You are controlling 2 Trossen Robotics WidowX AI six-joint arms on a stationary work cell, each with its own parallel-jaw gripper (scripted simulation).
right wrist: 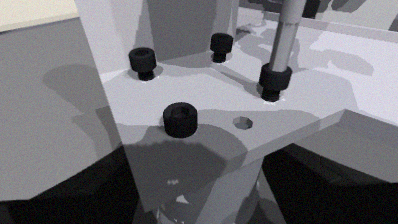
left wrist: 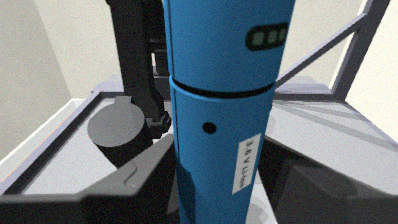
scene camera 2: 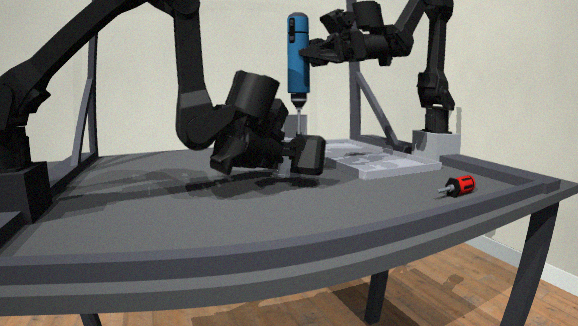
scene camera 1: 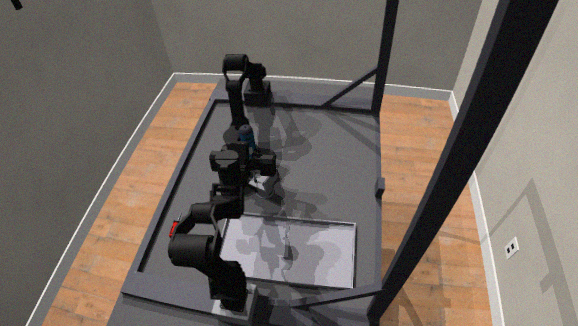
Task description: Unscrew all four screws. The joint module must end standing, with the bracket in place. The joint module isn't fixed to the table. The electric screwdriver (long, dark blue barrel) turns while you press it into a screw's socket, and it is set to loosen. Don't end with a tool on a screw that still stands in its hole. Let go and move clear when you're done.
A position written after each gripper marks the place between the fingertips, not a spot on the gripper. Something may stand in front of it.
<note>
In view: the left gripper [scene camera 2: 294, 54], the right gripper [scene camera 2: 290, 158], a blue electric screwdriver [left wrist: 223, 69], a shallow pale tray [scene camera 1: 298, 251], a bracket [right wrist: 164, 168], a screw [right wrist: 180, 119] and a screw [right wrist: 273, 82].
The shallow pale tray shows as well in the right wrist view [right wrist: 344, 63] and in scene camera 2 [scene camera 2: 367, 161]. The left gripper also shows in the left wrist view [left wrist: 215, 141] and in scene camera 1 [scene camera 1: 249, 146]. The right gripper shows as well in the right wrist view [right wrist: 202, 141]. The left wrist view does not show the shallow pale tray: it is out of frame.
</note>
